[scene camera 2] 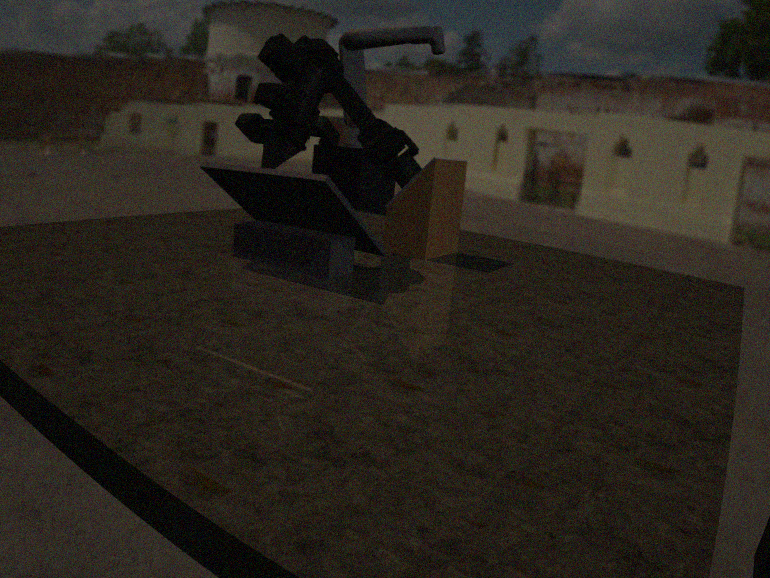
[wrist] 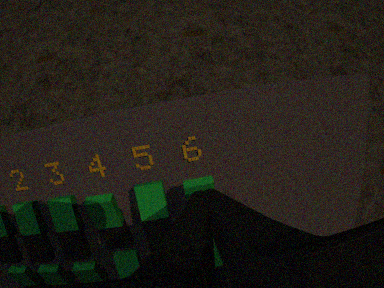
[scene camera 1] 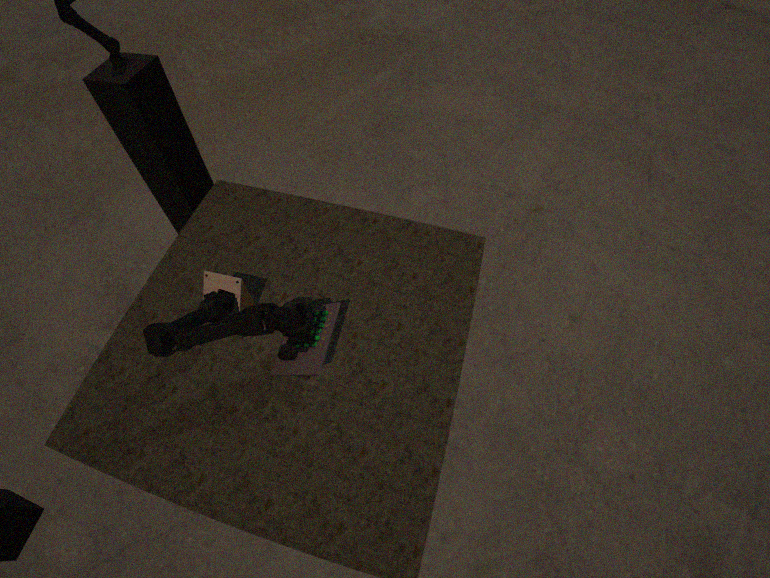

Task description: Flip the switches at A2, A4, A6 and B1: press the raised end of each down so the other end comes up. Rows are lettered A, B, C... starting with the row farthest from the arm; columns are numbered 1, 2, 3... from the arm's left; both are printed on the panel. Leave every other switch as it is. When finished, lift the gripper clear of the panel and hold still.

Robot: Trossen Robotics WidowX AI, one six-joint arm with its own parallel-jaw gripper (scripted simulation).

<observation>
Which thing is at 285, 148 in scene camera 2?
My gripper.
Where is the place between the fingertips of my gripper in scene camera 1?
313, 343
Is my gripper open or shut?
Shut.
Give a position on a switch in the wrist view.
150, 197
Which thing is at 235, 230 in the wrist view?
My gripper.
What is my gripper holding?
Nothing.
</observation>
